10 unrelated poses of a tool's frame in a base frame.
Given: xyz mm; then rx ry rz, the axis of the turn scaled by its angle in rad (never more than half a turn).
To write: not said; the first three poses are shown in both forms.
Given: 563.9 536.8 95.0 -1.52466 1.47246 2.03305
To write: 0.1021 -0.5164 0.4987 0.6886 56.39 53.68 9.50
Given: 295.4 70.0 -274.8 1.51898 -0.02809 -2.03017
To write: 0.2983 0.5718 -0.0106 -0.7642 29.54 7.00 -27.48
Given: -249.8 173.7 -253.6 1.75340 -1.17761 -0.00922
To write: 0.4923 0.7226 -0.4853 -0.0038 -24.98 17.37 -25.36
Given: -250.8 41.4 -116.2 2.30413 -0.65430 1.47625
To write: 0.1633 0.8079 -0.2294 0.5176 -25.08 4.14 -11.62
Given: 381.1 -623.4 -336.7 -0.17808 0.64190 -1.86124
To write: 0.5500 -0.0752 0.2712 -0.7863 38.11 -62.34 -33.67
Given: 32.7 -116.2 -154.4 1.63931 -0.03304 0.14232
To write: 0.6801 0.7302 -0.0147 0.0634 3.27 -11.62 -15.44
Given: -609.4 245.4 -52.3 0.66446 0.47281 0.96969
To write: 0.8060 0.3104 0.2209 0.4531 -60.94 24.54 -5.23
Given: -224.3 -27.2 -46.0 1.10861 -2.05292 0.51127
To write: 0.3677 0.4316 -0.7993 0.1991 -22.43 -2.72 -4.60
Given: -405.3 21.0 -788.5 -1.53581 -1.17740 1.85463
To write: 0.2285 -0.5578 -0.4276 0.6736 -40.53 2.10 -78.85
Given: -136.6 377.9 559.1 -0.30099 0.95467 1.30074
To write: 0.6817 -0.1342 0.4255 0.5798 -13.66 37.79 55.91
